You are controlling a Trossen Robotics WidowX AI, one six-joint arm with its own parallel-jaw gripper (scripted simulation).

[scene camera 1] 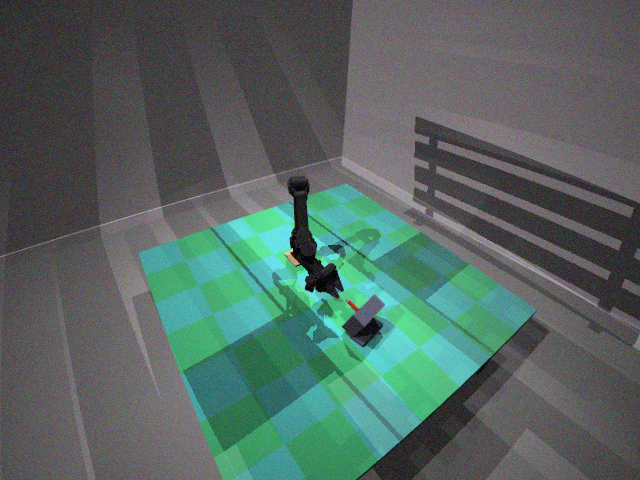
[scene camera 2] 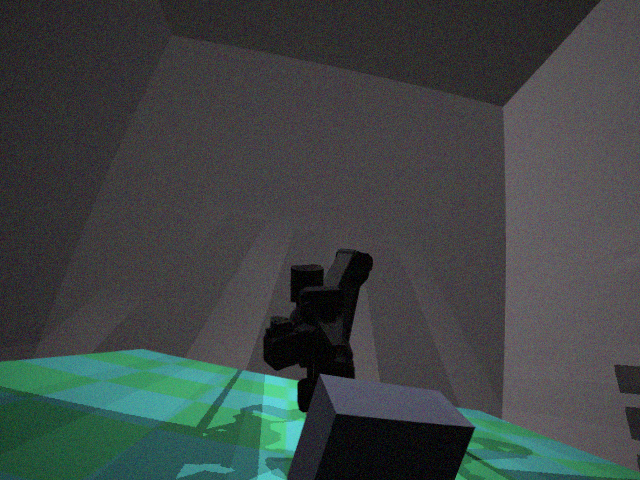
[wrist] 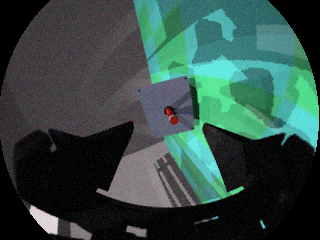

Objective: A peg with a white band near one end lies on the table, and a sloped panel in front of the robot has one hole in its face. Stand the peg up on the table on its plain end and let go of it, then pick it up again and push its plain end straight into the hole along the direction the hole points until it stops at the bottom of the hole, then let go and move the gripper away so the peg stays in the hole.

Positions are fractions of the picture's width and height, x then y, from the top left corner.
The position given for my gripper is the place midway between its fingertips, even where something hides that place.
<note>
My gripper (scene camera 2: 0.52,0.79) is open and holds nothing. I also see a sloped panel (scene camera 1: 0.57,0.66).
My gripper shows as well in scene camera 1 (scene camera 1: 0.53,0.61) and in the wrist view (wrist: 0.53,0.52). The sloped panel also shows in the wrist view (wrist: 0.55,0.39).
</note>
